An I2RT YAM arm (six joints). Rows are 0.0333 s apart.
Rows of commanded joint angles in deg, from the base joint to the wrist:
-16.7 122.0 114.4 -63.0 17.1 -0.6
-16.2 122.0 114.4 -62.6 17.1 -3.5
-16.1 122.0 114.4 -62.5 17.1 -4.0
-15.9 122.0 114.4 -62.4 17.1 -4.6
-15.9 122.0 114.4 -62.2 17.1 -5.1
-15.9 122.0 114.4 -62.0 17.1 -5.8
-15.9 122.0 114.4 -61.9 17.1 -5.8
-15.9 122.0 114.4 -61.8 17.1 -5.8
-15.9 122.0 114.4 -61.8 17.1 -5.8
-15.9 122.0 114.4 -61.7 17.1 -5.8
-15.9 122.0 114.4 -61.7 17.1 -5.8
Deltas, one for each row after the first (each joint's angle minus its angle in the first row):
0.5 0.0 0.0 0.4 0.0 -2.9
0.6 0.0 0.0 0.5 0.0 -3.4
0.8 0.0 0.0 0.6 0.0 -4.0
0.8 0.0 0.0 0.8 0.0 -4.5
0.8 0.0 0.0 1.0 0.0 -5.2
0.8 0.0 0.0 1.1 0.0 -5.2
0.8 0.0 0.0 1.2 0.0 -5.2
0.8 0.0 0.0 1.2 0.0 -5.2
0.8 0.0 0.0 1.3 0.0 -5.2
0.8 0.0 0.0 1.3 0.0 -5.2

